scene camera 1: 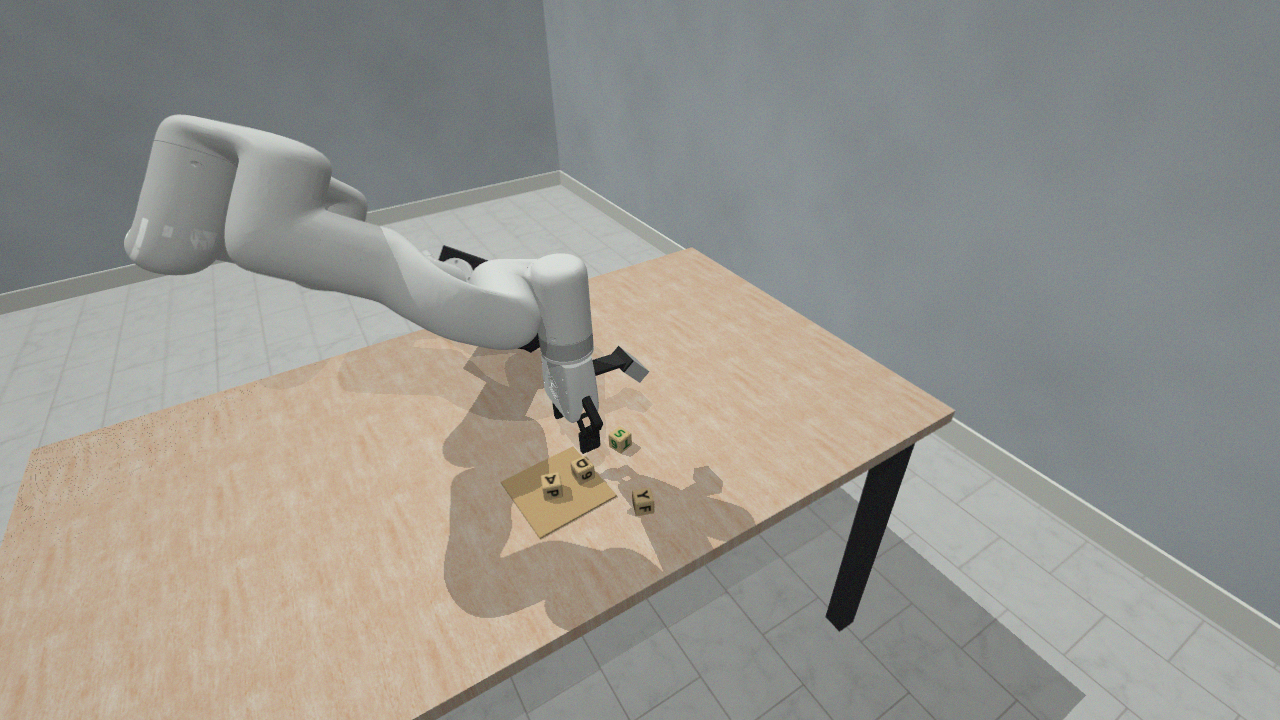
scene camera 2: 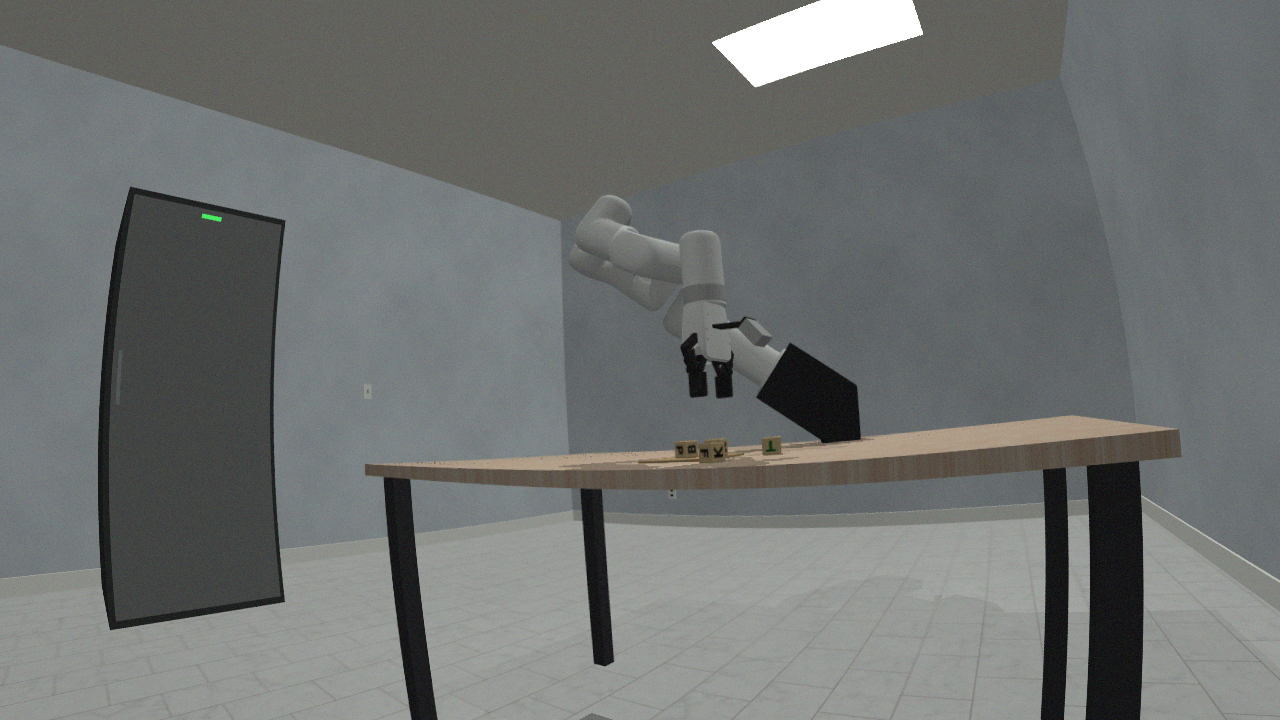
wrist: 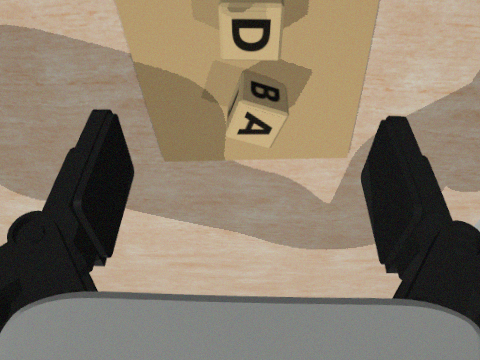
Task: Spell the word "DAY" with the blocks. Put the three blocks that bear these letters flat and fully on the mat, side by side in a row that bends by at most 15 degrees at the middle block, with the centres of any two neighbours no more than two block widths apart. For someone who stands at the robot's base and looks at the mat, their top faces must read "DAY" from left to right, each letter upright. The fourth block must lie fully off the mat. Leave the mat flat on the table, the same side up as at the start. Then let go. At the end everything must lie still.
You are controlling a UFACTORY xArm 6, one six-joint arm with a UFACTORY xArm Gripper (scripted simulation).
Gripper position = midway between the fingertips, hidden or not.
Note:
I see my gripper (scene camera 2: 712, 397) and a mat (scene camera 1: 525, 488).
The mat also shows in the wrist view (wrist: 187, 86). My gripper is seen too in scene camera 1 (scene camera 1: 576, 431) and in the wrist view (wrist: 248, 143).

